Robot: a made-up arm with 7 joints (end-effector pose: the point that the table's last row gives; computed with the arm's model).
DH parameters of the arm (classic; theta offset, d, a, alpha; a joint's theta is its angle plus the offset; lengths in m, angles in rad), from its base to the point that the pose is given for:
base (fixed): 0 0 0 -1.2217
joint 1: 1.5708 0 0 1.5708
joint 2: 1.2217 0 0 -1.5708
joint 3: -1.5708 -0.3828 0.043 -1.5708
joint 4: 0 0 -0.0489 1.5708
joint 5: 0 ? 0 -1.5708
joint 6: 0 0 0 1.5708
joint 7: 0 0 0 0
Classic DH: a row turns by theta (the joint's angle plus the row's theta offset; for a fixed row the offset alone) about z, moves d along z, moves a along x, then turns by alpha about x.
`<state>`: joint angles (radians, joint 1 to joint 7).
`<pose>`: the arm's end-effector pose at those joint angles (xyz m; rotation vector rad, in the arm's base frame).
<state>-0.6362 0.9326 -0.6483 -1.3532 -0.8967 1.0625 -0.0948</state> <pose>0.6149 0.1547 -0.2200 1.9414 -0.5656 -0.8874</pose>
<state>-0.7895 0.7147 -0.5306 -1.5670 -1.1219 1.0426 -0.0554</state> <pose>0.6161 -0.0296 -0.0833 1.9748 -1.1635 -0.6505</pose>
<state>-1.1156 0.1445 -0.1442 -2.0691 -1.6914 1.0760 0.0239</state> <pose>0.3768 -0.1958 0.2265 1.6511 -1.9534 0.6266</pose>
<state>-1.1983 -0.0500 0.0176 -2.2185 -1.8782 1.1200 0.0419</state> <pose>0.2989 -0.1640 0.2670 1.4312 -1.8432 1.0730</pose>
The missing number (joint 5, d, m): -0.4041
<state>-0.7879 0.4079 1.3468 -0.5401 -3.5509 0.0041 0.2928</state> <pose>0.5582 0.4003 -0.3757 1.4430 0.2107 -1.5375</pose>
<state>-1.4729 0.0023 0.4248 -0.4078 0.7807 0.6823 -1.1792</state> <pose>0.7598 -0.2133 -0.0028 -0.3560 -1.3504 -0.8817</pose>
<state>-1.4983 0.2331 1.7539 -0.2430 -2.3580 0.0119 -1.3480</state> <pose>0.7888 0.0250 -0.0699 1.6683 -0.5732 -1.6693</pose>
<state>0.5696 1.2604 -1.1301 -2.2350 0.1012 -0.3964 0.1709</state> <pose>-0.0672 0.0659 -0.4171 -0.9394 -0.9141 -0.7541</pose>
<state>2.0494 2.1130 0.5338 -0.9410 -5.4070 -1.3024 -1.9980</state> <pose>0.1284 0.7135 -0.1629 -1.1927 0.4170 2.7049</pose>
